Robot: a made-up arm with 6 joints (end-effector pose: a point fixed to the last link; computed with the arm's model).
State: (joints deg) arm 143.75 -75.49 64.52 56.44 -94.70 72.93
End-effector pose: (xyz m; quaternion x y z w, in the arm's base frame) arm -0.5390 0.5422 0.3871 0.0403 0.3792 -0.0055 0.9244
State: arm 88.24 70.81 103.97 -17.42 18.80 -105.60
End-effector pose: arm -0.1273 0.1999 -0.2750 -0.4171 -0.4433 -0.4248 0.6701
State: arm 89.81 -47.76 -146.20 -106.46 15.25 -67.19
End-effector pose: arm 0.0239 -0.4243 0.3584 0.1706 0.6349 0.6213 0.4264
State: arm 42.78 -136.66 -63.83 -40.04 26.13 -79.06
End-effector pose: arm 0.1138 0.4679 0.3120 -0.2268 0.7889 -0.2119 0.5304
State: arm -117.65 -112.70 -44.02 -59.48 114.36 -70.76
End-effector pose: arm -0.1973 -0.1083 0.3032 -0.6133 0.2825 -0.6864 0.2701
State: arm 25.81 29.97 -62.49 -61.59 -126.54 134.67
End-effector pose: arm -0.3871 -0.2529 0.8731 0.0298 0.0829 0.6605 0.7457
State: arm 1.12 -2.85 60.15 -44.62 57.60 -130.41
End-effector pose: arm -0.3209 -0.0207 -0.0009 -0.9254 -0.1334 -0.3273 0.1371
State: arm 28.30 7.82 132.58 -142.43 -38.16 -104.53
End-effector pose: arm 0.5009 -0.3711 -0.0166 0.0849 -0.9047 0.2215 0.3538
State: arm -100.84 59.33 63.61 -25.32 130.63 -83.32
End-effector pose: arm 0.2265 -0.1234 0.0541 0.3775 -0.2159 0.3975 0.8080
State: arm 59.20 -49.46 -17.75 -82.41 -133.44 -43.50
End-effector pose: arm -0.5836 -0.0126 -0.4095 0.5468 0.3285 0.7051 0.3098
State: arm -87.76 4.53 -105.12 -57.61 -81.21 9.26
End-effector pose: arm -0.3507 0.4159 -0.5092 -0.0493 -0.1668 -0.3338 0.9265
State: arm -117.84 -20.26 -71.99 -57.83 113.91 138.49
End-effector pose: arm -0.1725 0.1946 0.1731 -0.0554 0.6364 0.7637 0.0932
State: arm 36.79 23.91 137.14 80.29 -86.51 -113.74
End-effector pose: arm 0.2719 -0.4979 -0.1350 0.4856 0.2136 0.4505 0.7181
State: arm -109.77 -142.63 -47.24 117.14 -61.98 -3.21
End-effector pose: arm 0.2367 -0.5716 -0.2331 -0.2476 -0.6265 -0.3567 0.6472
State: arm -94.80 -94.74 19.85 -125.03 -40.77 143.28
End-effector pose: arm -0.2951 -0.7550 0.6418 0.5397 0.4083 -0.7362 0.0055
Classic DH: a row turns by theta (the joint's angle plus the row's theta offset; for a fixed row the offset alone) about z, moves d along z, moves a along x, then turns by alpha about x. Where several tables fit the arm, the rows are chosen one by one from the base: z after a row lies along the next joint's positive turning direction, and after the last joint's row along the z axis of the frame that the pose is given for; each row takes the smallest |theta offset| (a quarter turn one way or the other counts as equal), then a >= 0, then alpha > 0; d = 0 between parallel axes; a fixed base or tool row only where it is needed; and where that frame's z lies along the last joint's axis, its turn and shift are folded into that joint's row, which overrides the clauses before.
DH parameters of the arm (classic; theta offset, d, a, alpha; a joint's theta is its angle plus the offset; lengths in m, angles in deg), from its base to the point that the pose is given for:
base (fixed): 90 0.1457 0 90
joint 1: -90 -0.0604 0.0912 -90
joint 2: 90 0.0376 0.0632 -90
joint 3: 90 0.2205 0.1374 90
joint 4: 90 0.2751 0.0784 90
joint 5: 0 -0.0556 -0.2917 -90
joint 6: -90 0.3244 0.019 -90
tool (fixed): 90 0.0694 0 0

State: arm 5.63 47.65 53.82 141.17 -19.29 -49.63
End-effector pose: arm -0.0745 -0.6301 0.4162 -0.4659 -0.0468 0.3984 0.7887
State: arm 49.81 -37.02 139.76 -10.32 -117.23 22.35
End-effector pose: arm -0.2496 -0.5160 0.5157 -0.8296 0.0901 0.3608 0.4164
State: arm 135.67 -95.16 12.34 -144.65 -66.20 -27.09
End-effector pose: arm -0.0028 0.7680 0.3690 -0.3325 0.7495 -0.5679 0.0722
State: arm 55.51 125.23 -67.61 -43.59 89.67 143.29
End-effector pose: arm -0.0015 0.1907 0.0472 -0.9749 0.1312 0.0611 0.1691
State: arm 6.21 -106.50 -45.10 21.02 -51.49 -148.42
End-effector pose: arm -0.1725 0.6123 -0.5903 -0.8915 0.3403 -0.2612 0.1458
